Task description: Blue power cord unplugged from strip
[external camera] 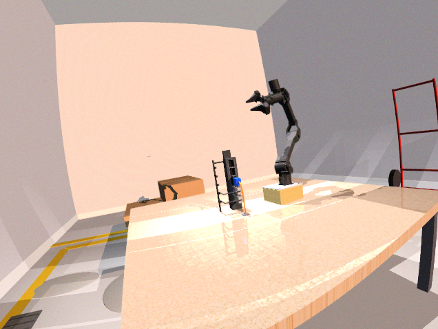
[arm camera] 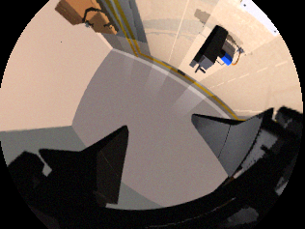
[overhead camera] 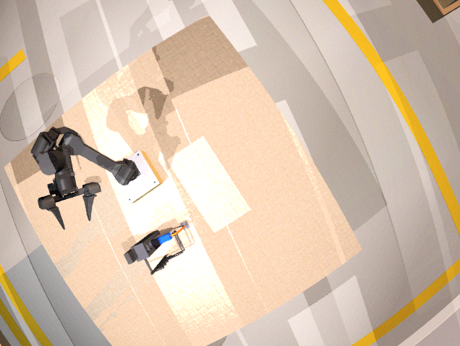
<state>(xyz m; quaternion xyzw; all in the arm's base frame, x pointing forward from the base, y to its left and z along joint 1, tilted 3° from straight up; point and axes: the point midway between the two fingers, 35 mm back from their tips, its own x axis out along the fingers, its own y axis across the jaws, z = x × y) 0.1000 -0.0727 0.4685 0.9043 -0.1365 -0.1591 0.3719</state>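
My gripper tip is 18 cm short of the blue plug, 8 cm to the right of it and 38 cm above it.
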